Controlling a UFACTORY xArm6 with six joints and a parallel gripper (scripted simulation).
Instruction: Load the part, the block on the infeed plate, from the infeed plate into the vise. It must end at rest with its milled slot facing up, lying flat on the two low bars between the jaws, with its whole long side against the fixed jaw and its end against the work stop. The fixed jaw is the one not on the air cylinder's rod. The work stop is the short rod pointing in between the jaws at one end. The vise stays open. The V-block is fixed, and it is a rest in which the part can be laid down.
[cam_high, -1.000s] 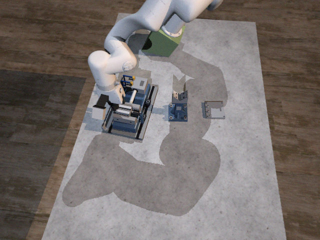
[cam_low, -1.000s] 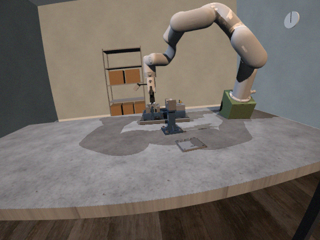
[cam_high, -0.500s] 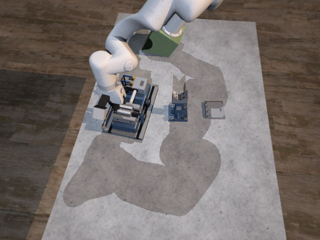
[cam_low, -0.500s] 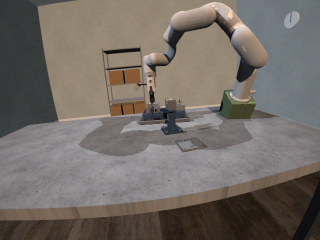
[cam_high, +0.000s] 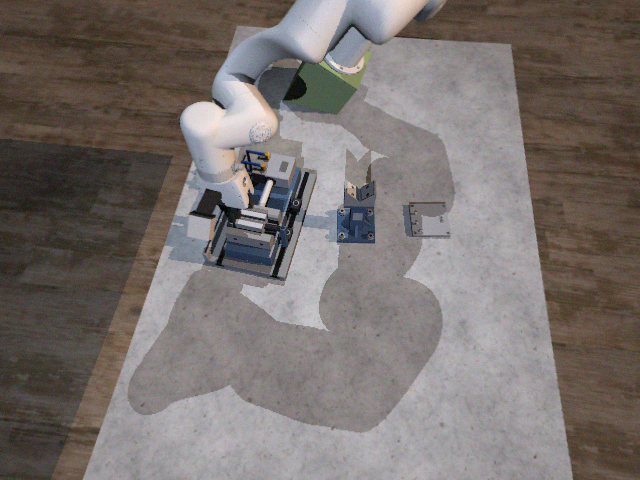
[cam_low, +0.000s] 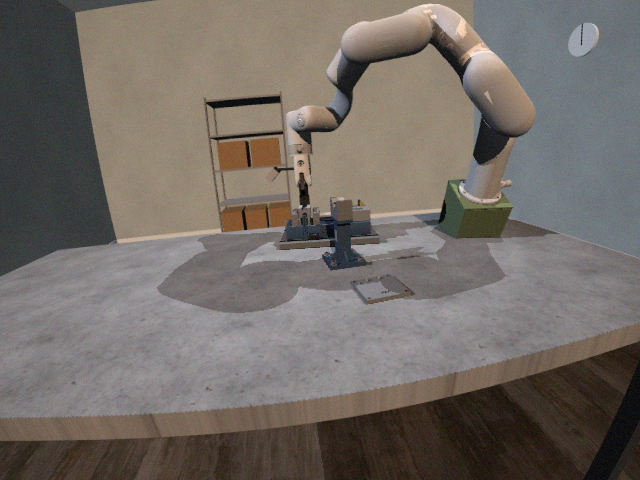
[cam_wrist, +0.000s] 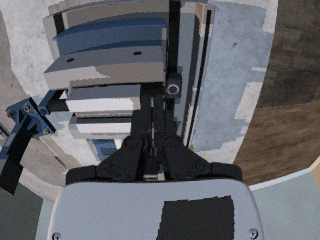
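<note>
Right now my hand is 4 cm to the right of the part and 2 cm above it. From my hand the other things lie so: fixed jaw 4 cm to the left, 4 cm below, 3 cm ahead; then air cylinder rod 8 cm behind, 5 cm to the left, 4 cm below; then blue vise body 8 cm below, 7 cm behind, 5 cm to the left.
</note>
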